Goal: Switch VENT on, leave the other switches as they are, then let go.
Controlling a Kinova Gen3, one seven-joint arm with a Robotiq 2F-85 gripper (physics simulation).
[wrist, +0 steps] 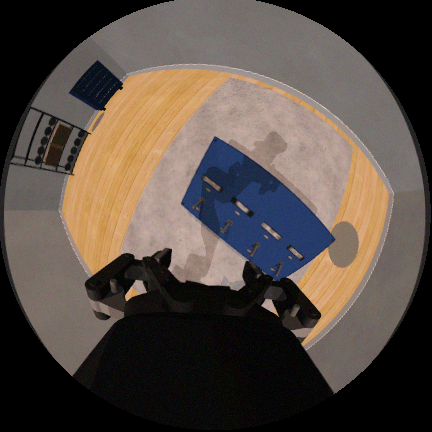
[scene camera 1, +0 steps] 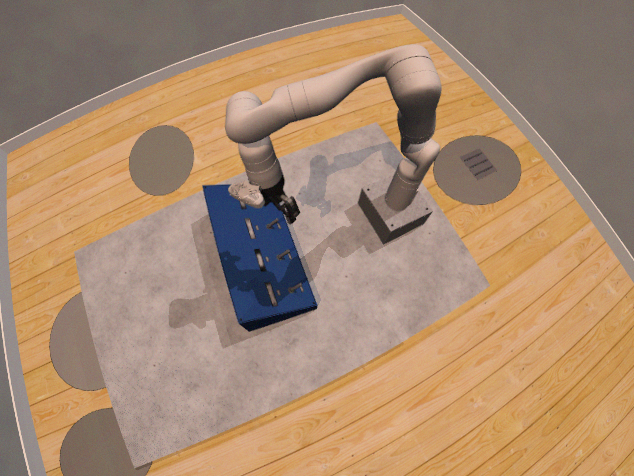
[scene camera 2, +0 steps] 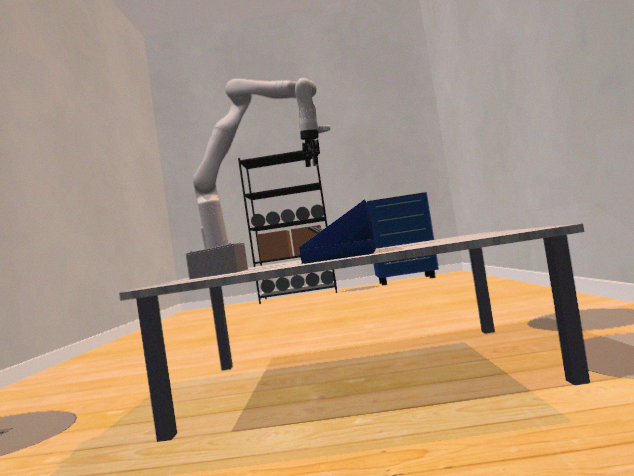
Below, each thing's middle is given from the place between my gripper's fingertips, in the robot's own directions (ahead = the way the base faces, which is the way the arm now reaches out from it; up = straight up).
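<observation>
I find the blue sloped switch panel (scene camera 1: 259, 282) 100 mm ahead of my hand and 50 mm to the right of it, and 310 mm below it.
</observation>
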